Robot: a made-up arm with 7 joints. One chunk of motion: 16 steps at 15 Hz.
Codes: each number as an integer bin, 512 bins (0 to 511) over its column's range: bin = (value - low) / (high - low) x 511, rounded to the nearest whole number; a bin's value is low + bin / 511 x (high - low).
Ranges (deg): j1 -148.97..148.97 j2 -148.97..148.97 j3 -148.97..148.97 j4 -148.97..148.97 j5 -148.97..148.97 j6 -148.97..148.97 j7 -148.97..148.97
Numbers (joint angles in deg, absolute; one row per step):
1: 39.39 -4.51 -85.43 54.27 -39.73 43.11 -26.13
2: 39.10 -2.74 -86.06 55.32 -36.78 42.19 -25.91
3: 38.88 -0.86 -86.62 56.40 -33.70 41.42 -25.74
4: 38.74 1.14 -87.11 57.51 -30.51 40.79 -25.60
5: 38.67 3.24 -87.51 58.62 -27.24 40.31 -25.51
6: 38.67 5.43 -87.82 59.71 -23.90 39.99 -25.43
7: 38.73 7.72 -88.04 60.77 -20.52 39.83 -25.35
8: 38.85 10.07 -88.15 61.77 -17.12 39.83 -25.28
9: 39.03 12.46 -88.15 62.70 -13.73 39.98 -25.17
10: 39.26 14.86 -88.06 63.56 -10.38 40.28 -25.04
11: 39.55 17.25 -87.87 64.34 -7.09 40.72 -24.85
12: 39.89 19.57 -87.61 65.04 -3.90 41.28 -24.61
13: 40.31 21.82 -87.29 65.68 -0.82 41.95 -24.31
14: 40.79 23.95 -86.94 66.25 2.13 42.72 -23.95
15: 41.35 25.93 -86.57 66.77 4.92 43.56 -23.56
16: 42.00 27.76 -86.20 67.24 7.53 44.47 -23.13
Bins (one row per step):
1: 323 248 109 349 187 329 211
2: 323 251 108 350 192 328 211
3: 322 254 107 352 198 327 211
4: 322 257 106 354 203 325 212
5: 322 261 105 356 209 325 212
6: 322 265 105 358 215 324 212
7: 322 269 105 360 220 324 212
8: 322 273 104 361 226 324 212
9: 322 277 104 363 232 324 212
10: 323 281 104 365 238 325 213
11: 323 285 105 366 243 325 213
12: 324 289 105 367 249 326 213
13: 325 293 106 368 254 327 214
14: 325 297 106 369 259 329 214
15: 326 300 107 370 264 330 215
16: 328 303 108 371 268 332 216

